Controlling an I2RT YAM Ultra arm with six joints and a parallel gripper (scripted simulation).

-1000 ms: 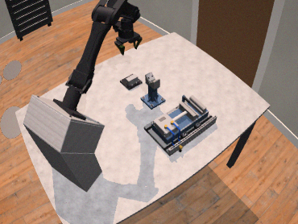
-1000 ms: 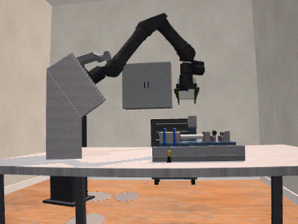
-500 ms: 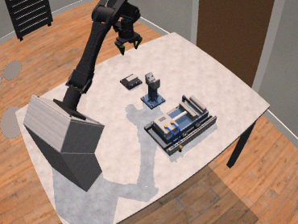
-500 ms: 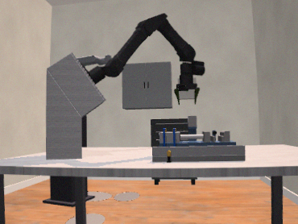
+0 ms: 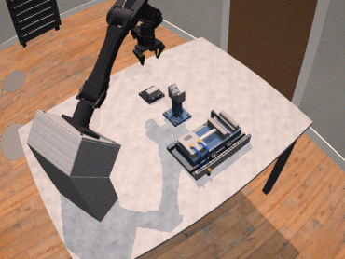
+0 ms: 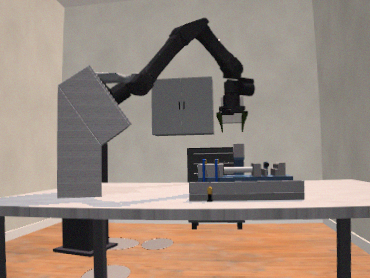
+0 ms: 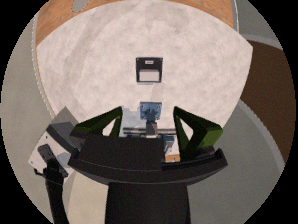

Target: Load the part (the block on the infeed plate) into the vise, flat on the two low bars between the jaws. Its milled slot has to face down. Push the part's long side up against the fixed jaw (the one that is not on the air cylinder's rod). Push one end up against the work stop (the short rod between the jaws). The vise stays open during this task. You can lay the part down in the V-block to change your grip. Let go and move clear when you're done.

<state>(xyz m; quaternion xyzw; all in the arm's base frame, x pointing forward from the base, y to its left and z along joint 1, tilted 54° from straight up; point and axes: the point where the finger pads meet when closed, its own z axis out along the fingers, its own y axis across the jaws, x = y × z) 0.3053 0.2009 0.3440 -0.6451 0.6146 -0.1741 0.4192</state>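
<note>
My hand is 10 mm to the right of the grey part and 200 mm above it. Also, from my hand: dark infeed plate (10 mm to the left, 220 mm below); moving jaw (150 mm ahead, 350 mm to the right, 150 mm below); air cylinder rod (100 mm ahead, 360 mm to the right, 150 mm below).
</note>
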